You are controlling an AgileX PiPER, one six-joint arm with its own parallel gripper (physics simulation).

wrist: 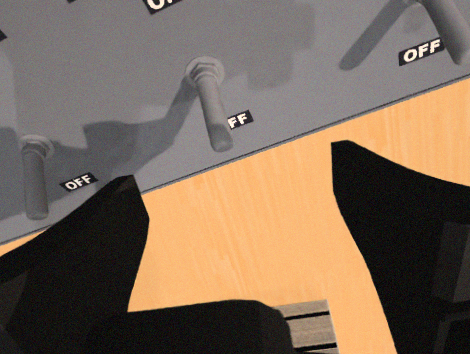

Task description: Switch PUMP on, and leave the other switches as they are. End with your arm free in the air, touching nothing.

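Note:
My gripper (234, 182) is open, its two black fingertips wide apart below the panel's edge, with nothing between them. Three grey toggle switches show on the grey panel (125, 45): a middle switch (212, 110), a left switch (35, 180) and a right switch (446, 27), partly cut off by the view's edge. Each lever points down toward an OFF label. The middle lever lies above and between the fingertips in the view, apart from both. The left lever is beyond the left finger. No PUMP label shows, so I cannot tell which switch is PUMP.
The panel's lower edge runs slantwise across the view, with the light wooden table top (240, 225) below it. A grey-brown slatted wooden piece (310, 327) shows at the bottom, partly behind the gripper's body. Shadows of the gripper and levers fall on the panel.

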